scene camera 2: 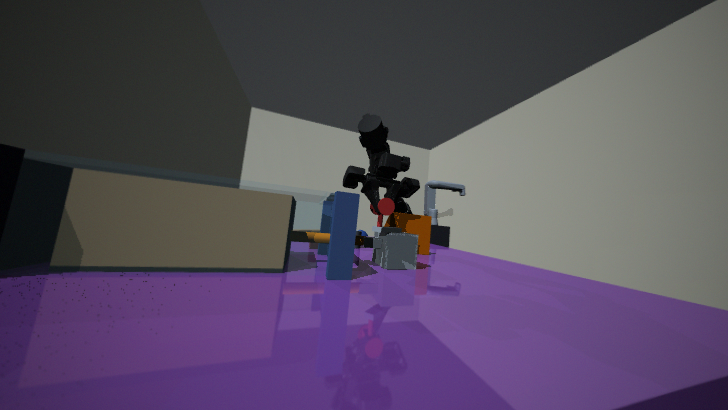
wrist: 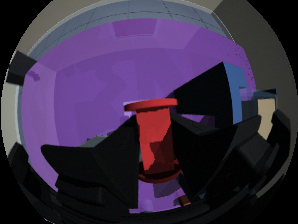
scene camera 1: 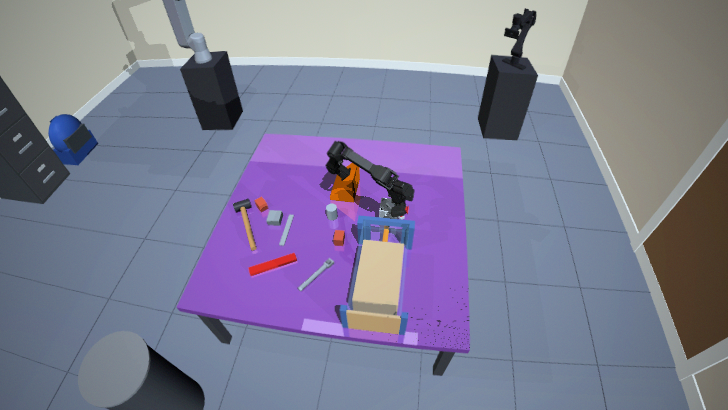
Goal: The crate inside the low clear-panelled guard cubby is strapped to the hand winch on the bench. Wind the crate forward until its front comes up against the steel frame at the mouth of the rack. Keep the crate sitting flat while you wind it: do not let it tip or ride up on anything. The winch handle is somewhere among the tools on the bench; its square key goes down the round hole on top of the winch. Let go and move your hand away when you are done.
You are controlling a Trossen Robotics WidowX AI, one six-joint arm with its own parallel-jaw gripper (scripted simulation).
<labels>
same spot on blue steel frame: (wrist: 253, 102) = (scene camera 1: 404, 230)
</labels>
